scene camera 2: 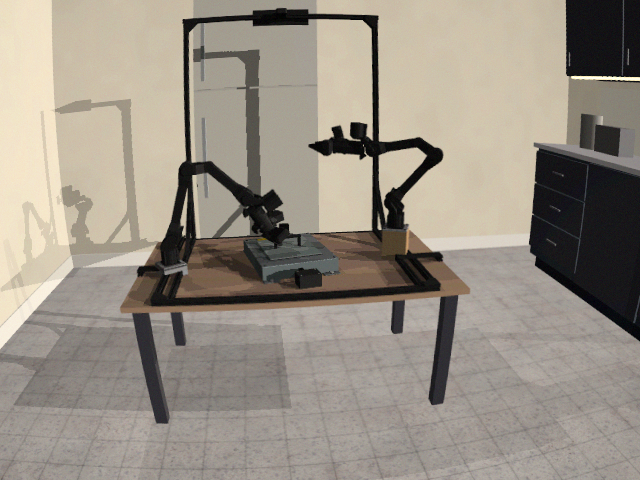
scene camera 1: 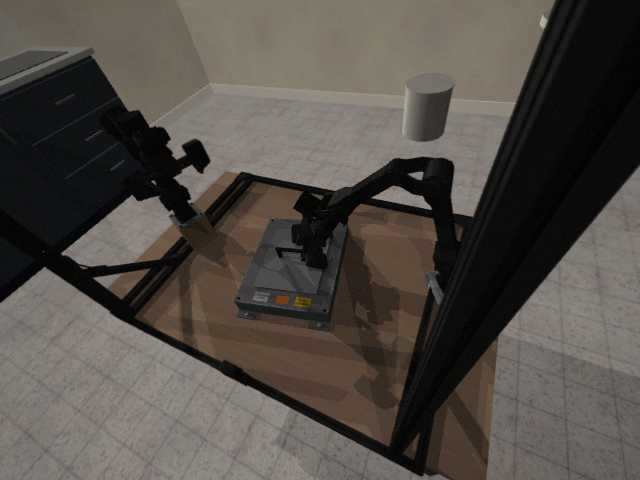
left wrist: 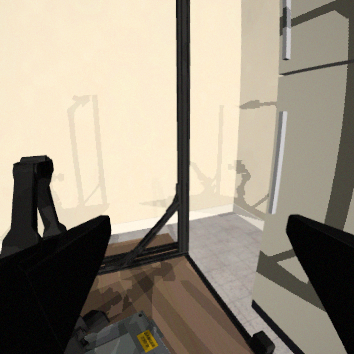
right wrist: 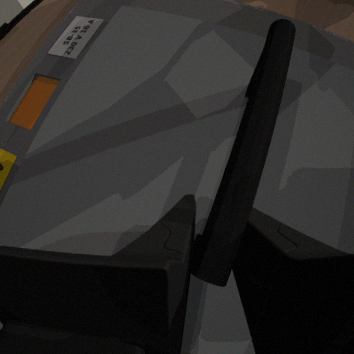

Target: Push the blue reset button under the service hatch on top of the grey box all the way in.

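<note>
The grey box (scene camera 1: 279,310) (scene camera 2: 299,269) (left wrist: 119,332) lies on the table. Its service hatch (scene camera 1: 266,276) (right wrist: 145,50) lies flat on top and carries a black bar handle (scene camera 1: 290,250) (right wrist: 267,105). The blue reset button does not show in any view. My right gripper (scene camera 2: 280,239) (right wrist: 206,203) is low over the hatch and shut on the near end of the handle, with one finger on each side of the bar. My left gripper (scene camera 2: 312,146) (left wrist: 199,223) is open and empty, high above the table, well away from the box.
A black frame post (scene camera 2: 375,103) (left wrist: 183,125) rises from the table edge. A small black block (scene camera 2: 308,278) sits by the frame rail near the box. White, orange (scene camera 1: 282,299) (right wrist: 35,102) and yellow (scene camera 1: 302,302) (left wrist: 147,340) patches line one box edge. A wooden block (scene camera 2: 395,241) supports my left arm.
</note>
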